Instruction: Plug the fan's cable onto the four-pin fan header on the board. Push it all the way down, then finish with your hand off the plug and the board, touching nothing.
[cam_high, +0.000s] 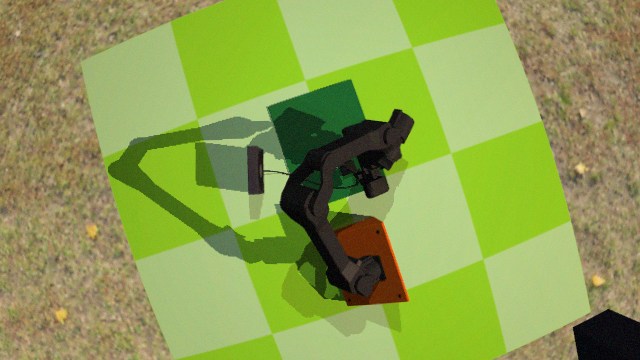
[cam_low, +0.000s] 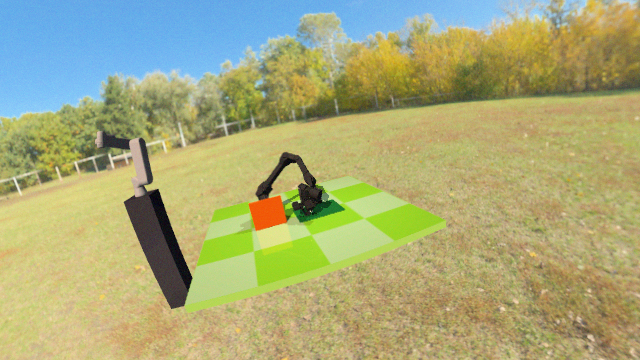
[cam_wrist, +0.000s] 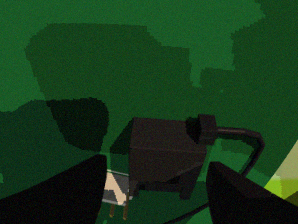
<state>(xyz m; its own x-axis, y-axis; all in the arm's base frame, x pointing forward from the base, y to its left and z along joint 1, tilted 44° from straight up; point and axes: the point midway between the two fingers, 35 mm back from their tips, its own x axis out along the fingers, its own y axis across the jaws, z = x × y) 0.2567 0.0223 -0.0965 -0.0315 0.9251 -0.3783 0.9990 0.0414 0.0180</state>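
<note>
My gripper tip is now 10 mm to the right of the black fan plug and 10 mm above it. Round my gripper tip: black fan: 230 mm to the left, 60 mm ahead, 40 mm above; light-coloured header: 40 mm to the left, 20 mm below, 20 mm ahead; board: 80 mm ahead, 40 mm to the left, 40 mm below.
</note>
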